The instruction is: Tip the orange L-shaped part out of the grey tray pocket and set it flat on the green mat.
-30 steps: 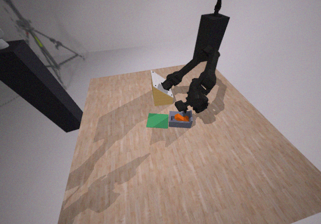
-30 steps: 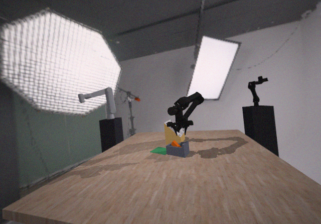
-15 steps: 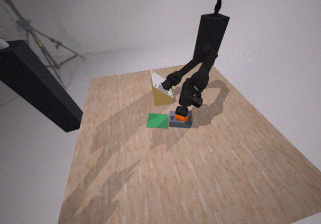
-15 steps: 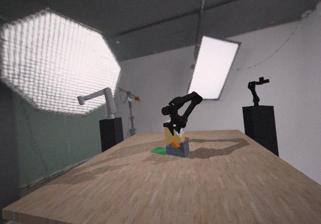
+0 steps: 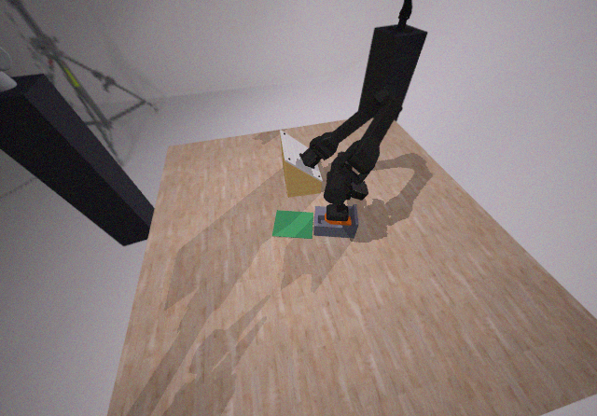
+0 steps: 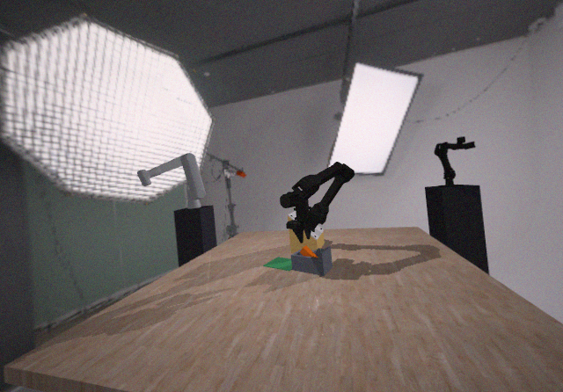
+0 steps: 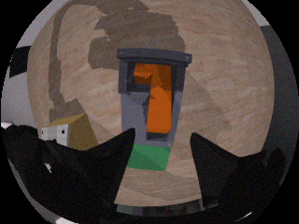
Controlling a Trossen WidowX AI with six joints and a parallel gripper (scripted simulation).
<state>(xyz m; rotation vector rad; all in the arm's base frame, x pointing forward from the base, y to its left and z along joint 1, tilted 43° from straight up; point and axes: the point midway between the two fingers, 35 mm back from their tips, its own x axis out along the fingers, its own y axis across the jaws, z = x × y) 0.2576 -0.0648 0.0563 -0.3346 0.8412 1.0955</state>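
Right now the orange L-shaped part is 4 cm to the left of my gripper tip and 8 cm below it. Round my gripper tip: green mat: 8 cm behind, 12 cm to the right, 14 cm below.
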